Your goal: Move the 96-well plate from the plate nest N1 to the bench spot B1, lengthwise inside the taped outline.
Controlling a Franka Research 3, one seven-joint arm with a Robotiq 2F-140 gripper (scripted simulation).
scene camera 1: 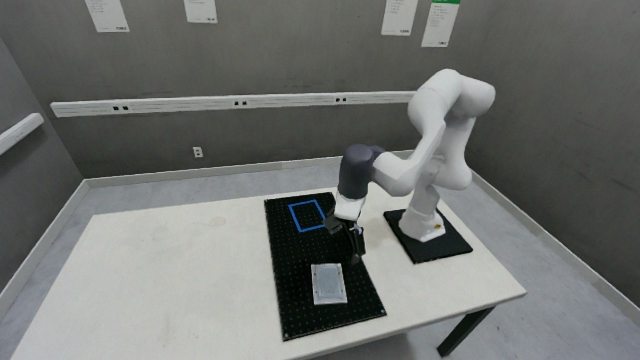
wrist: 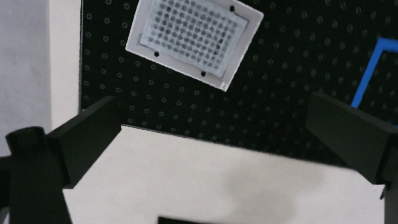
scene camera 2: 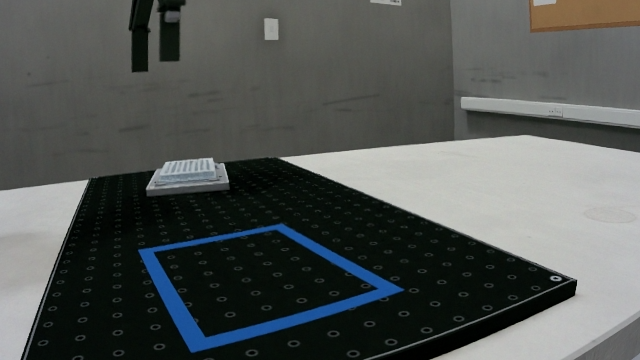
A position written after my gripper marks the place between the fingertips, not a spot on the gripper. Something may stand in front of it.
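Observation:
Visible: my gripper (scene camera 2: 153, 67), (wrist: 213, 111); a white 96-well plate (scene camera 2: 200, 170), (scene camera 1: 327, 276).

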